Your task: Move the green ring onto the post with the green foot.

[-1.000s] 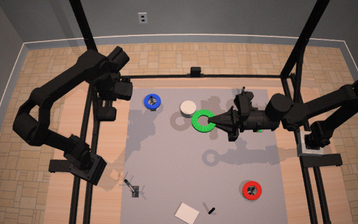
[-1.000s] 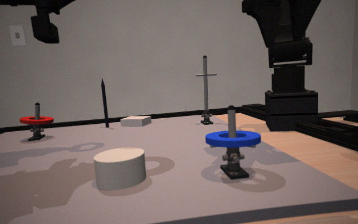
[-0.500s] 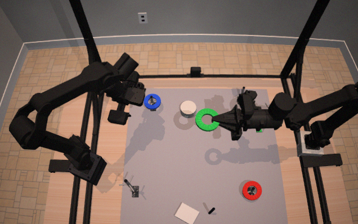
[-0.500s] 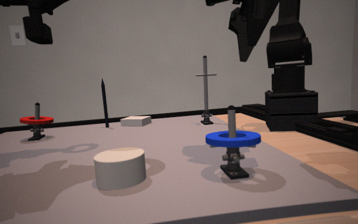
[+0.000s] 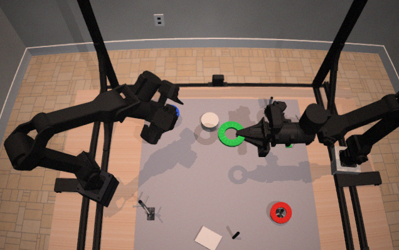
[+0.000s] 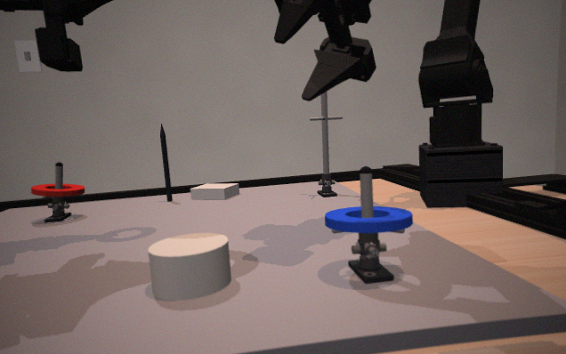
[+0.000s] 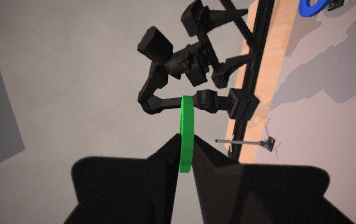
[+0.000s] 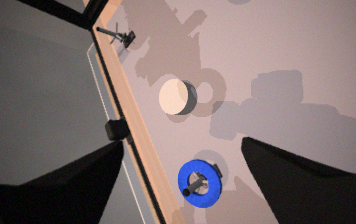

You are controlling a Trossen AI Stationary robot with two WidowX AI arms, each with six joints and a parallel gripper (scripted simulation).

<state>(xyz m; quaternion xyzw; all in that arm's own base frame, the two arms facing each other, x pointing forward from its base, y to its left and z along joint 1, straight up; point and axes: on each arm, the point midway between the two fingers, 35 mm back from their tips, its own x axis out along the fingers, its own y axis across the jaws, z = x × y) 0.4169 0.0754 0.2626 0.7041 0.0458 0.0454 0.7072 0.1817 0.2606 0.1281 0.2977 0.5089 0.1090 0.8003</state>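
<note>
The green ring is 16 cm to the left of my right hand, 13 cm ahead of it and 10 cm above it. The rest, counted from my right hand: blue ring 16 cm below, 10 cm behind, 1 cm to the right; white block 36 cm ahead, 19 cm below, 8 cm to the left; black rod 36 cm ahead, 16 cm to the left, 10 cm below.
Right now my left hand is 50 mm to the left of the green ring. From my left hand the other things lie so: blue ring (250 mm below, 240 mm behind, 220 mm to the right); white block (290 mm below, 220 mm ahead, 120 mm to the right); black rod (230 mm ahead, 200 mm below, 40 mm to the right).
</note>
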